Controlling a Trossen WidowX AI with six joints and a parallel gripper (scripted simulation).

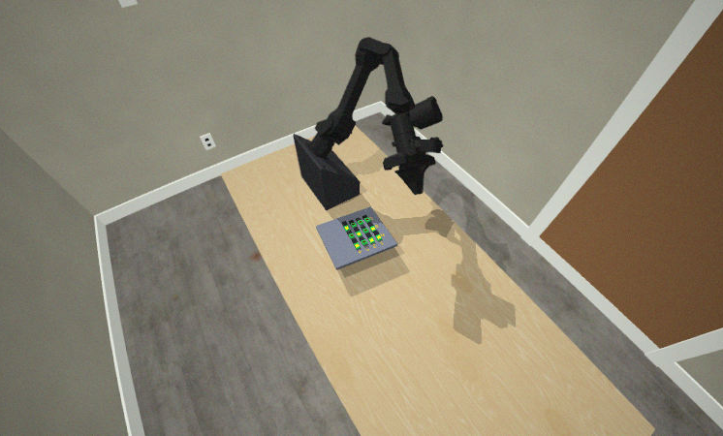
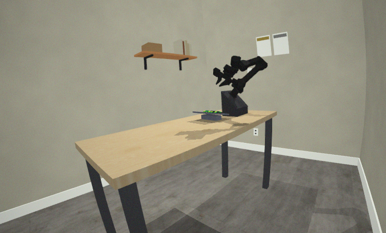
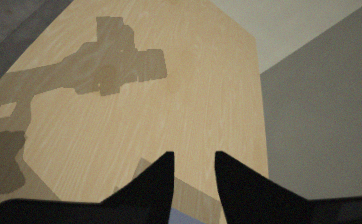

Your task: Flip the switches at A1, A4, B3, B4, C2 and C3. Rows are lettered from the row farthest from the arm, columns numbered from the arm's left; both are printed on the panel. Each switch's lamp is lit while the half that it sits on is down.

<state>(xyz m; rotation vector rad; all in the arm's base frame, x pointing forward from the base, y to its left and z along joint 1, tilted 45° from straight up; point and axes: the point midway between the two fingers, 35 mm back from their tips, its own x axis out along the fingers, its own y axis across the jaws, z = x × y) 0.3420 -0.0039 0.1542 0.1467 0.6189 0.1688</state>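
My hand is 20 cm above the switch A1, 9 cm to the left of it and 2 cm past it. Also, from my hand: switch B2: 20 cm below, 11 cm to the right, 6 cm behind; switch A2: 20 cm below, 12 cm to the right, 2 cm behind; switch B1: 20 cm below, 9 cm to the right, 6 cm behind.
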